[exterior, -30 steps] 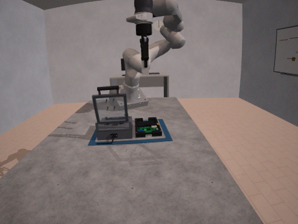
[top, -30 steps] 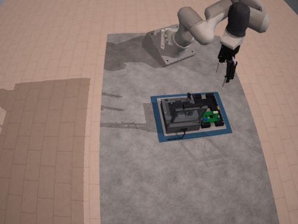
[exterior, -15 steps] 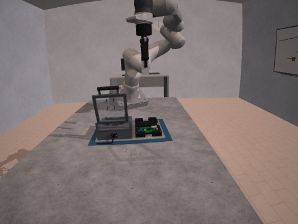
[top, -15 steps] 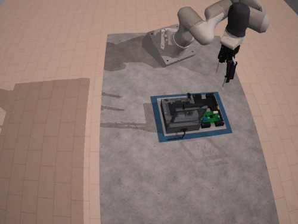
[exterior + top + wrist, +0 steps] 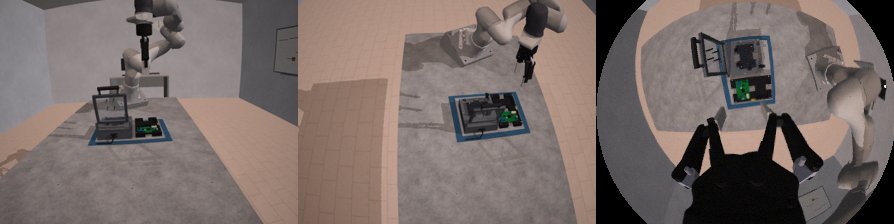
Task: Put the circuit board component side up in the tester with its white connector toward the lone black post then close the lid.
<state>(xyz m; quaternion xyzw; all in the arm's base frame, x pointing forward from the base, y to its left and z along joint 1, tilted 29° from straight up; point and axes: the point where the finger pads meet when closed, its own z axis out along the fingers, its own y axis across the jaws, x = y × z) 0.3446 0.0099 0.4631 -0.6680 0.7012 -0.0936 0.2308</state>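
The green circuit board lies 31 cm below my hand. The rest, counted from my hand: tester bed 3 cm behind, 16 cm to the right, 26 cm below; framed clear lid 8 cm ahead, 17 cm to the right, 15 cm below.
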